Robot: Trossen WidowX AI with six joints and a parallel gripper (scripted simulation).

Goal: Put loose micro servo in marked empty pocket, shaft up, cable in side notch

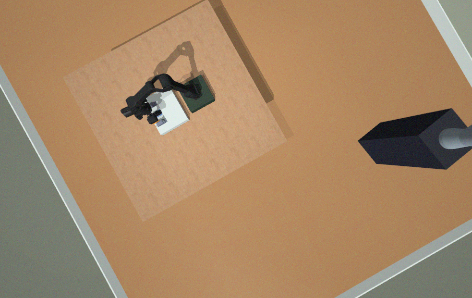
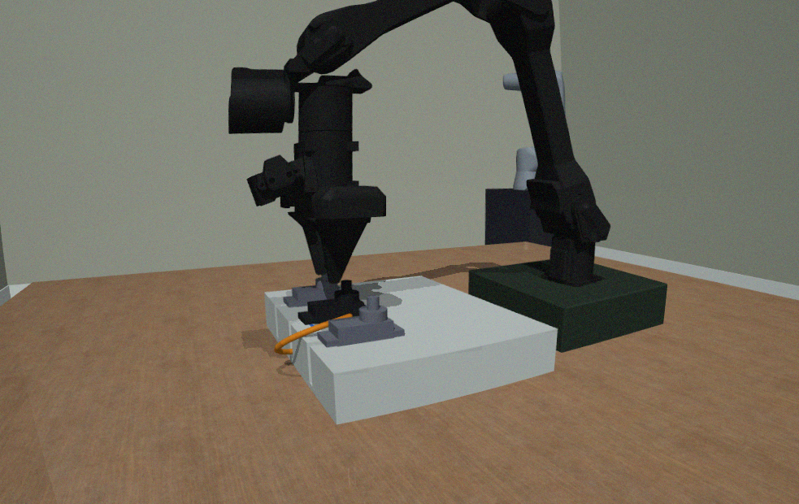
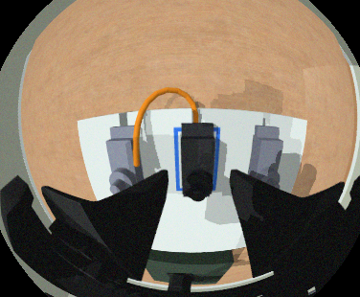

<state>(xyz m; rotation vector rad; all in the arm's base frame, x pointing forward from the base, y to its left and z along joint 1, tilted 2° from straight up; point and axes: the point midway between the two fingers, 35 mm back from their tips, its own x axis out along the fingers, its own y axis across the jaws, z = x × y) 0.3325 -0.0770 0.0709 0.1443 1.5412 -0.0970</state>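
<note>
My gripper tip is 120 mm past the white deck, 70 mm above it and 20 mm to the right of it.
</note>
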